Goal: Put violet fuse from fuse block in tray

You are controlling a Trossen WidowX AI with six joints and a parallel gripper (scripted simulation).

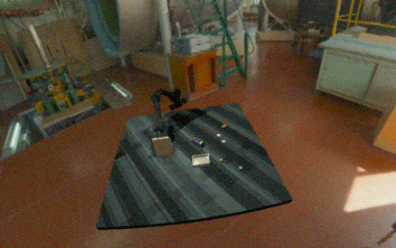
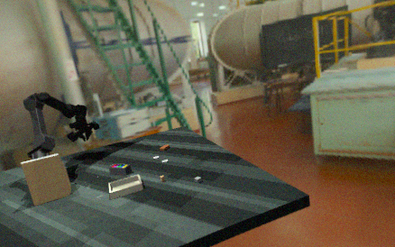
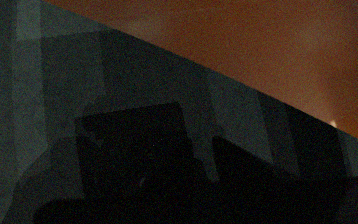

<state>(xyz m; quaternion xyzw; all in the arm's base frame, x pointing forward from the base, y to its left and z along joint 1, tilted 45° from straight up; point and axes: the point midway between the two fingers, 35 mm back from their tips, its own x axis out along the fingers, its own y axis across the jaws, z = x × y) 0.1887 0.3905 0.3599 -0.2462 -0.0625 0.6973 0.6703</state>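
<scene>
My gripper tip is 110 mm short of the violet fuse, 520 mm to the left of it and 60 mm above it. From my gripper tip the other things lie so: pale tray (110 mm ahead, 740 mm to the right, 80 mm below).
</scene>
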